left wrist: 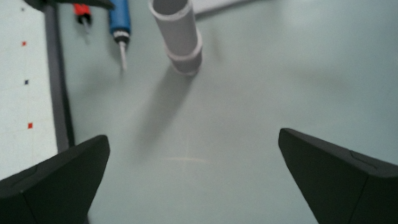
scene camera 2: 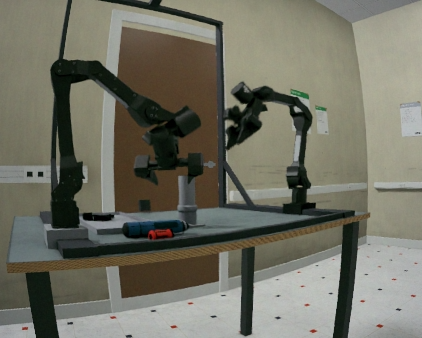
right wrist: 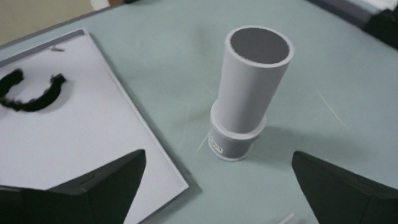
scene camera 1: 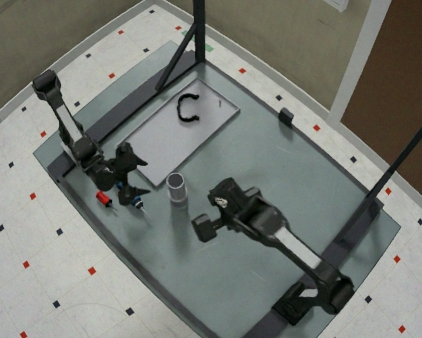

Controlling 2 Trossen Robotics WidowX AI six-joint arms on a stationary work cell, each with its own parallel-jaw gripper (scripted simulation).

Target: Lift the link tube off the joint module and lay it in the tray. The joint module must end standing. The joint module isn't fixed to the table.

Path:
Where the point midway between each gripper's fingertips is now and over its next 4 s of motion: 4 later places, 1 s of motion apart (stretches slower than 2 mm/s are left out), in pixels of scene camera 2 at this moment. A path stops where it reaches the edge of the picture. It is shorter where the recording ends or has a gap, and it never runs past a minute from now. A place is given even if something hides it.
My left gripper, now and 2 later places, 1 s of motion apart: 232, 145; 241, 106; 190, 151
My right gripper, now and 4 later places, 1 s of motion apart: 173, 183; 184, 160; 184, 159; 185, 178; 186, 187

